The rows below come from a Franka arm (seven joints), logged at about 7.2 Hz.
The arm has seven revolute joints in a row. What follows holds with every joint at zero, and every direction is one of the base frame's. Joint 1 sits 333 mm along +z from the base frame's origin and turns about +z. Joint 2 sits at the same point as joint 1 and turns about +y. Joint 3 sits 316 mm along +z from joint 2 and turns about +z. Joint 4 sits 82.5 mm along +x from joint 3 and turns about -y. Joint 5 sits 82.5 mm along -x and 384 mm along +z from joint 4 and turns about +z. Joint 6 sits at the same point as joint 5 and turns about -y. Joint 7 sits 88 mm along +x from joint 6 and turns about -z. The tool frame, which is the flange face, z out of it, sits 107 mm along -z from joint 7; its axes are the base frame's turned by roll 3.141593, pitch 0 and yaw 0 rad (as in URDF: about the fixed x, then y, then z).
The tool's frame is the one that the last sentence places.
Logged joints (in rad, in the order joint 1, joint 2, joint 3, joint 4, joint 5, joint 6, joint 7), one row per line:
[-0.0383, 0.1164, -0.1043, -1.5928, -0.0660, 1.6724, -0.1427]
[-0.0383, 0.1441, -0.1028, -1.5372, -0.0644, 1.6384, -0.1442]
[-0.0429, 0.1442, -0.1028, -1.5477, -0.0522, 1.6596, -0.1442]
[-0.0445, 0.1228, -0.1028, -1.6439, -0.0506, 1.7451, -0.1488]
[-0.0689, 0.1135, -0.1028, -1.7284, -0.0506, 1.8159, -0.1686]
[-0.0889, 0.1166, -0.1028, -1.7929, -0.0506, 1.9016, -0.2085]
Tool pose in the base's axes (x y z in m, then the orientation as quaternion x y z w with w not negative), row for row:
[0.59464, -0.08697, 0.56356, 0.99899, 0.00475, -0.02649, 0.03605]
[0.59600, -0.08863, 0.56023, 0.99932, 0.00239, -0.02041, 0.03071]
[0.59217, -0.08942, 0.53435, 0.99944, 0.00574, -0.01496, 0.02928]
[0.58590, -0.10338, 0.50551, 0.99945, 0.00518, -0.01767, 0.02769]
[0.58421, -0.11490, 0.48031, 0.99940, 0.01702, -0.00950, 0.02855]
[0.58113, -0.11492, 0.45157, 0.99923, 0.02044, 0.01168, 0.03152]
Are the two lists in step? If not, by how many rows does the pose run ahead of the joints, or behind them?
The pose runs 1 row ahead of the joints: the pose in row i belongs to the joints in row i + 1.
